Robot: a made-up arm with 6 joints.
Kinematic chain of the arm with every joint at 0, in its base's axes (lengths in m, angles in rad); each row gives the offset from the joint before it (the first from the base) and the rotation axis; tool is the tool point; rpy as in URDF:
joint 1: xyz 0 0 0.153 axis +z
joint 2: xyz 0 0 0 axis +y
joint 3: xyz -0.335 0 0.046 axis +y
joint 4: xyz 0.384 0 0.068 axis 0.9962 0 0.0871
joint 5: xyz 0 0 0 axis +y
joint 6: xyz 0.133 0 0.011 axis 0.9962 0 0.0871
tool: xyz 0 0 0 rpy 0 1.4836 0
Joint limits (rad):
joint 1: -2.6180..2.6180
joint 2: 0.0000..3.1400
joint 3: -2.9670..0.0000
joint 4: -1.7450..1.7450
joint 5: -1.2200..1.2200
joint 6: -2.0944..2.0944
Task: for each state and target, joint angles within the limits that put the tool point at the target. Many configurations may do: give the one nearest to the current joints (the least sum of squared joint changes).
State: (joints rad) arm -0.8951 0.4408 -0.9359 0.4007 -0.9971 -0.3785
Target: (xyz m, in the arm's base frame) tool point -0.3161 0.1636 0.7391
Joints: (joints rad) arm -0.6111 0.1873 -1.4490 0.4333 -1.0124 -0.3785
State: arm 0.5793 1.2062 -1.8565 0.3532 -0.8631 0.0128
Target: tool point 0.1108 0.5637 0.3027
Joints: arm 1.4154 1.7314 -1.0650 0.2698 -0.6800 0.0128
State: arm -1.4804 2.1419 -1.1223 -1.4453 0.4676 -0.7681
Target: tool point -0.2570 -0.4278 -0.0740
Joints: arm -1.9708 2.3080 -1.0851 -1.4502 0.5530 -0.7681
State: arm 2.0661 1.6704 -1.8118 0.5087 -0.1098 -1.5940
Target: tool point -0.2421 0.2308 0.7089
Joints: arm 2.3612 1.0477 -1.4002 0.5122 0.0922 -1.5940
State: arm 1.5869 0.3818 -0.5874 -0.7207 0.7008 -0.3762
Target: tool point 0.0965 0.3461 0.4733
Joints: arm 1.4323 0.9829 -0.9534 -0.7902 0.5238 -0.3762
